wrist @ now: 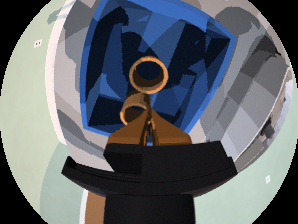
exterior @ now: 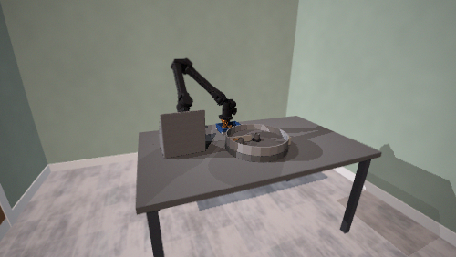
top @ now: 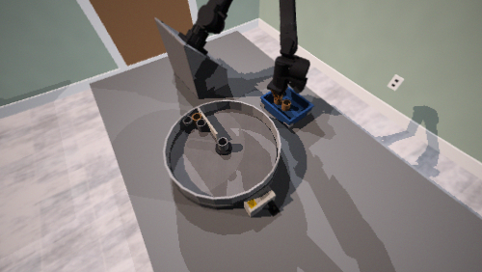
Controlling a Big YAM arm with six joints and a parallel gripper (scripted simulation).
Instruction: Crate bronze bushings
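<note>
Right now the blue crate is 40 mm ahead of my hand, 20 mm to the left of it and 20 mm below it. Also, from my hand: round turning table (80 mm ahead, 340 mm to the right, 10 mm above).
</note>
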